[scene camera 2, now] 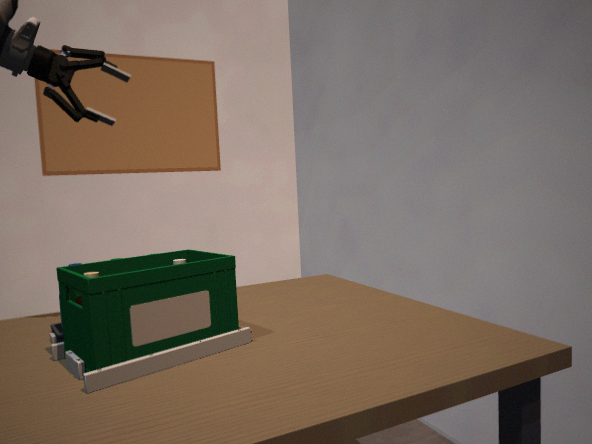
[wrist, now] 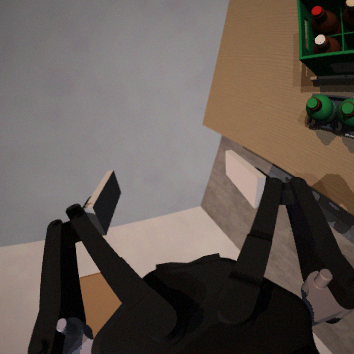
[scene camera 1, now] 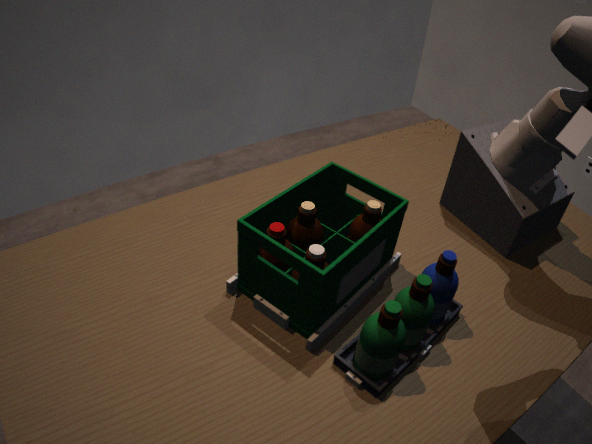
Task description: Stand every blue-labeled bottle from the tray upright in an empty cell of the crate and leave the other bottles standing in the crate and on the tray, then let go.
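The blue-labeled bottle (scene camera 1: 439, 285) stands upright at the tray end nearest the robot base. Two green bottles (scene camera 1: 414, 305) (scene camera 1: 382, 335) stand beside it on the dark tray (scene camera 1: 381, 389); green bottles (wrist: 320, 107) also show in the wrist view. The green crate (scene camera 1: 280, 305) (scene camera 2: 110, 320) (wrist: 325, 62) holds brown bottles with a red cap (scene camera 1: 276, 228) (wrist: 317, 11), a white cap (scene camera 1: 316, 251) (wrist: 320, 40) and two tan caps (scene camera 1: 307, 207) (scene camera 1: 373, 206). Some crate cells are hidden by its walls. My gripper (scene camera 2: 113, 96) (wrist: 171, 171) is open and empty, high above the table, away from crate and tray.
Light rails (scene camera 1: 350, 307) (scene camera 2: 170, 361) run along the crate's base. The robot's dark base block (scene camera 1: 480, 200) stands on the wooden table (scene camera 1: 125, 300) (scene camera 2: 400, 345) behind the blue-labeled bottle. A brown board (scene camera 2: 165, 120) hangs on the wall behind the gripper.
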